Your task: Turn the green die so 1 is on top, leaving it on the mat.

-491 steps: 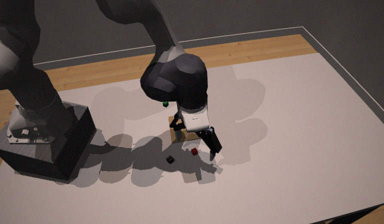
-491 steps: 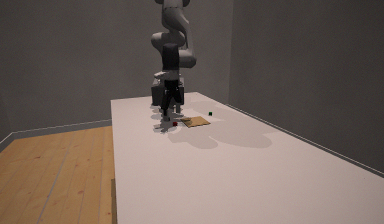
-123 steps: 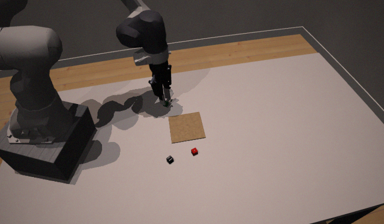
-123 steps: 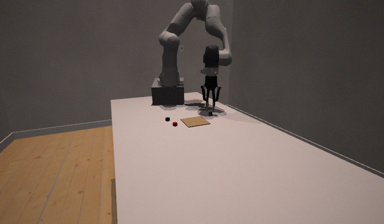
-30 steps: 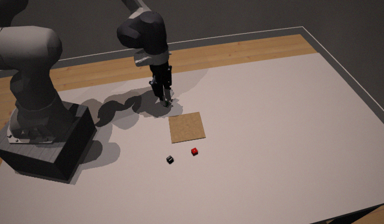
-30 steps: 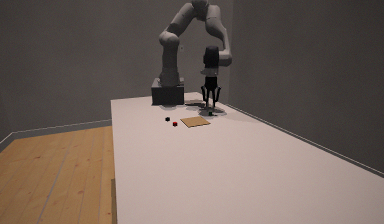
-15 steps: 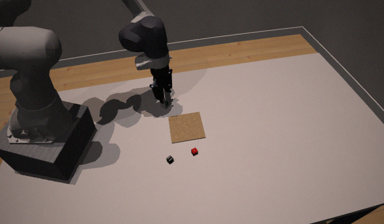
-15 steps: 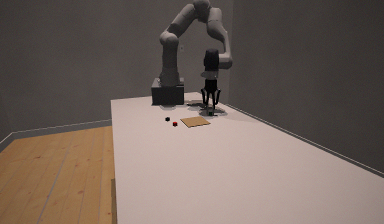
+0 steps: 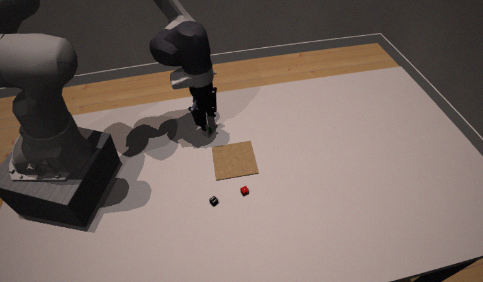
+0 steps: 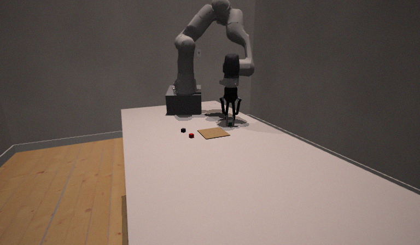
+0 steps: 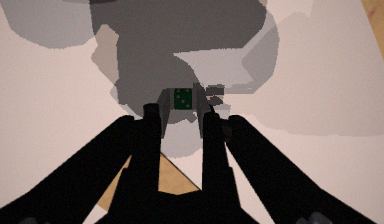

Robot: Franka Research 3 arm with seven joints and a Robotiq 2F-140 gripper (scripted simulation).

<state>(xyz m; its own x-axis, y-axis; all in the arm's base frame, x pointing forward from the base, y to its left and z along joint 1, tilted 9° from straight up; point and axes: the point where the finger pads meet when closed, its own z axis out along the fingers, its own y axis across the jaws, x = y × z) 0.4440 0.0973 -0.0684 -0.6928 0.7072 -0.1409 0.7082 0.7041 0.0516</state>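
The green die is 30 mm below my hand. Round my hand: tan mat (150 mm to the right, 60 mm ahead, 40 mm below); then black die (290 mm to the right, 40 mm behind, 30 mm below); then red die (280 mm to the right, 50 mm ahead, 30 mm below).
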